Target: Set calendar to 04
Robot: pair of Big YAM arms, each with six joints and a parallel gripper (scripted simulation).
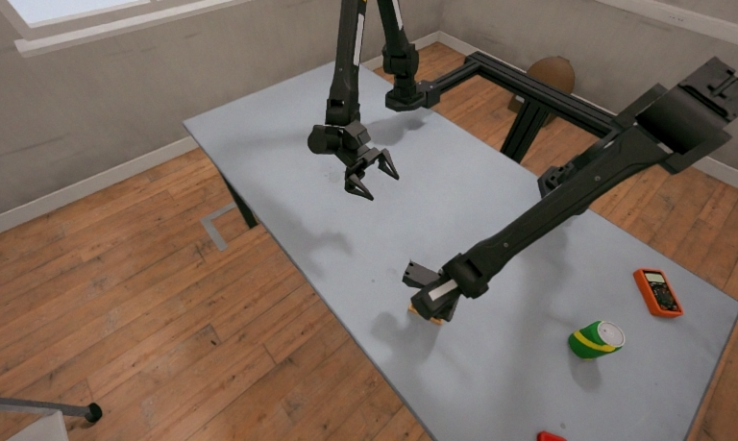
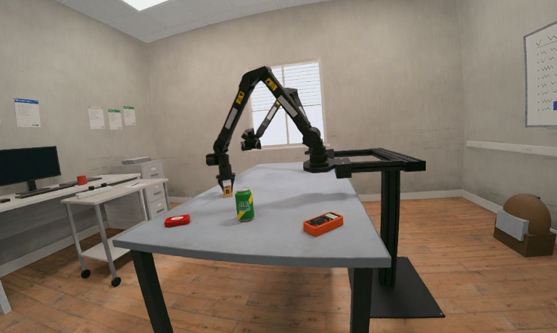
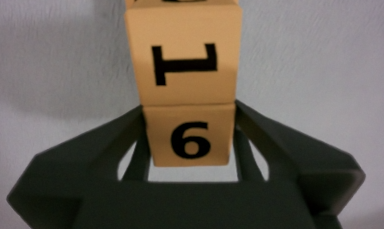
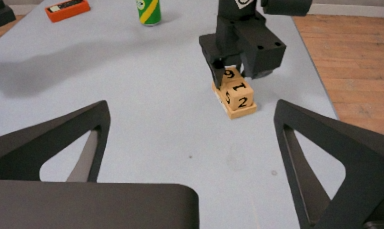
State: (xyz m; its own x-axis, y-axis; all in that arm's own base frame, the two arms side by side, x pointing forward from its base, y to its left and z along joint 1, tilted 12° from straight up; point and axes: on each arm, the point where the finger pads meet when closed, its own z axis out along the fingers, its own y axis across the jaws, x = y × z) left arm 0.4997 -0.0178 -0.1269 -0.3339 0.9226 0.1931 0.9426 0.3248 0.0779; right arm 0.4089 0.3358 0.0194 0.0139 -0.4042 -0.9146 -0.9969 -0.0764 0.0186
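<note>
The wooden calendar tray is 10 mm ahead of my left hand, 20 mm to the right of it and 20 mm below it. From my left hand the other things lie so: orange multimeter (490 mm behind, 400 mm to the left, 20 mm below); then red tin (70 mm ahead, 380 mm to the left, 10 mm below); then green can (200 mm behind, 310 mm to the left, 30 mm above).
</note>
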